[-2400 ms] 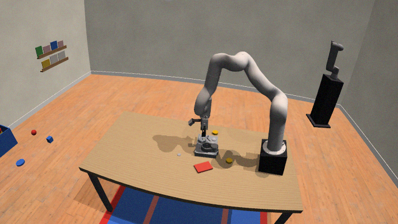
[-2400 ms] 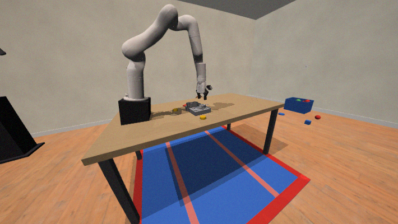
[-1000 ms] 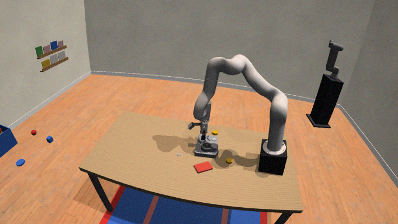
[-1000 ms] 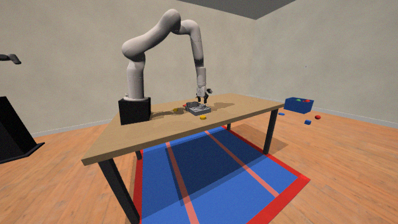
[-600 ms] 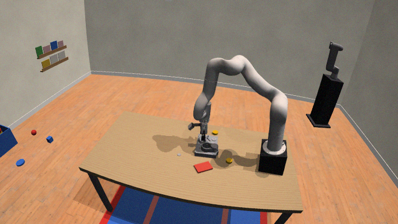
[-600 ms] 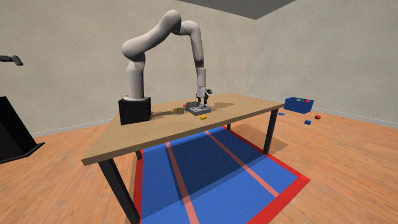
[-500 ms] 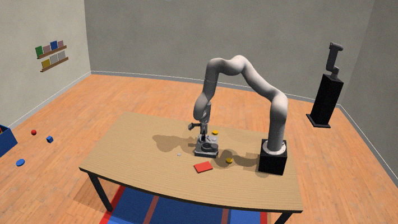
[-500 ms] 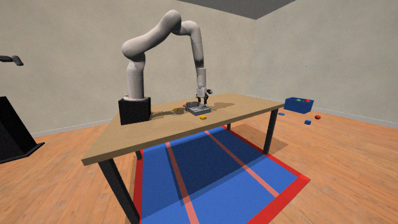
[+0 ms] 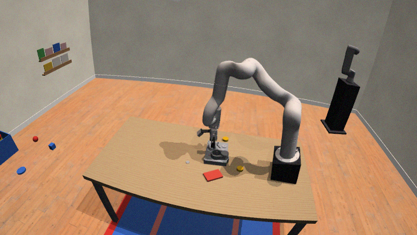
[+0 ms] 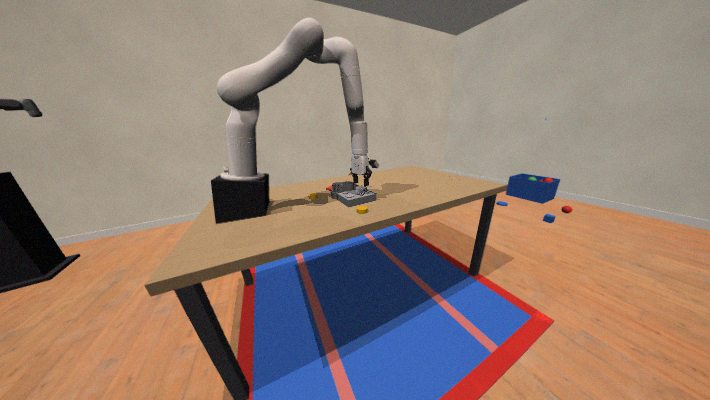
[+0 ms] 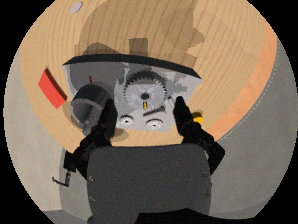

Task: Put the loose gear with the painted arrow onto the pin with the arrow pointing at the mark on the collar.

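The toothed gear is 4 cm below my hand. From my hand the other things lie so: small grey disc: 17 cm ahead, 15 cm to the left, 9 cm below; red flat tile: 2 cm behind, 27 cm to the left, 8 cm below.
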